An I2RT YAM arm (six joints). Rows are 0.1 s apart.
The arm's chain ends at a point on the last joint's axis. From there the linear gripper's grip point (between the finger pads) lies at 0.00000 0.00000 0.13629 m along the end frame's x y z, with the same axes.
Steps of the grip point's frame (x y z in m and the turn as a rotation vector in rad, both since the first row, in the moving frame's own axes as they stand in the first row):
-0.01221 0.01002 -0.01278 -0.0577 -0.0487 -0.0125
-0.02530 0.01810 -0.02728 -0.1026 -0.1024 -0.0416
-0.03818 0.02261 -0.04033 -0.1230 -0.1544 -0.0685
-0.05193 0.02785 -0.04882 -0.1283 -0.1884 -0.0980
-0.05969 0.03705 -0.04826 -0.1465 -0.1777 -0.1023
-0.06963 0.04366 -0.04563 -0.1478 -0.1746 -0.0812
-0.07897 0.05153 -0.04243 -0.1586 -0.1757 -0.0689
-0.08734 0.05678 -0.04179 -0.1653 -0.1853 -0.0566
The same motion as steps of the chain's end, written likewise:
-0.00563 0.00212 -0.01239 -0.0577 -0.0487 -0.0125
-0.01169 0.00388 -0.02585 -0.1026 -0.1024 -0.0416
-0.01786 0.00525 -0.03768 -0.1230 -0.1544 -0.0685
-0.02737 0.00929 -0.04530 -0.1283 -0.1884 -0.0980
-0.03674 0.01606 -0.04466 -0.1465 -0.1777 -0.1023
-0.04688 0.02275 -0.04208 -0.1478 -0.1746 -0.0812
-0.05601 0.02931 -0.03863 -0.1586 -0.1757 -0.0689
-0.06299 0.03378 -0.03761 -0.1653 -0.1853 -0.0566

